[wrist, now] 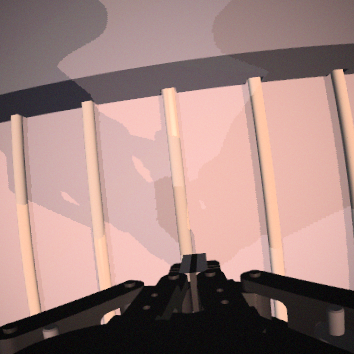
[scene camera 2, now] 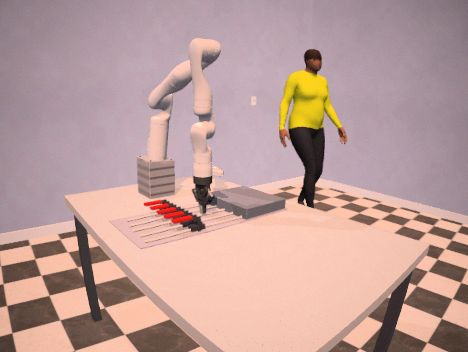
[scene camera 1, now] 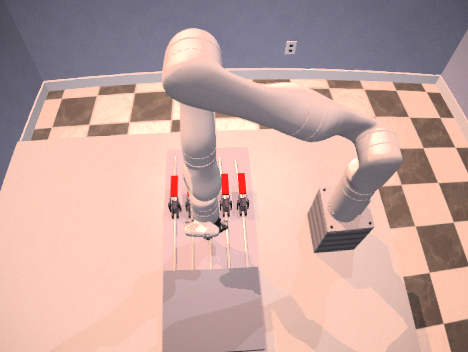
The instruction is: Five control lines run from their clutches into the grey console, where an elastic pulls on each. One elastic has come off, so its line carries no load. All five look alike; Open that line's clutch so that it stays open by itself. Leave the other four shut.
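Pixels of known places: gripper, fingertip midpoint: (wrist: 196, 269) (scene camera 2: 203, 213) (scene camera 1: 208, 237); arm's base at its link origin: (scene camera 2: 156, 158) (scene camera 1: 343, 207).
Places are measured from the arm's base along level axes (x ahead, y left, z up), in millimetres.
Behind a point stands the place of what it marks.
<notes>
Five clutches with red handles lie in a row. Four show at least partly in scene camera 1, such as the leftmost handle (scene camera 1: 174, 186) @(z -118, x 472, y -207 mm) and the rightmost handle (scene camera 1: 242, 183) @(z -118, x 252, y -189 mm); the arm hides the middle one. In scene camera 2 the nearest red handle (scene camera 2: 182, 219) @(z -118, x 481, y -216 mm) lies low like the others. Five pale lines run into the grey console (scene camera 1: 210, 310) @(z -130, x 405, y 197 mm) (scene camera 2: 255, 201) @(z -126, x 490, y 160 mm) (wrist: 165, 30) @(z -130, x 396, y 94 mm). My gripper (scene camera 2: 203, 210) @(z -163, x 384, y -36 mm) (wrist: 196, 269) @(z -163, x 384, y -36 mm) is shut, fingertips together, low over the middle line (wrist: 175, 165) @(z -166, x 384, y 28 mm), between the clutches and the console. The fingertips hide where they meet or pass that line.
The neighbouring lines (wrist: 94, 175) @(z -167, x 332, y 33 mm) (wrist: 265, 165) @(z -166, x 437, y 17 mm) run close on either side of my fingers. The robot's ribbed base block (scene camera 1: 340, 235) @(z -41, x 17, y 66 mm) (scene camera 2: 156, 177) @(z -76, x 55, y -40 mm) stands on the table (scene camera 1: 90, 225) @(z -177, x 771, y -130 mm) (scene camera 2: 280, 270) @(z -177, x 874, y -174 mm) beside the clutch board. A person in a yellow top (scene camera 2: 307, 102) is beyond the table.
</notes>
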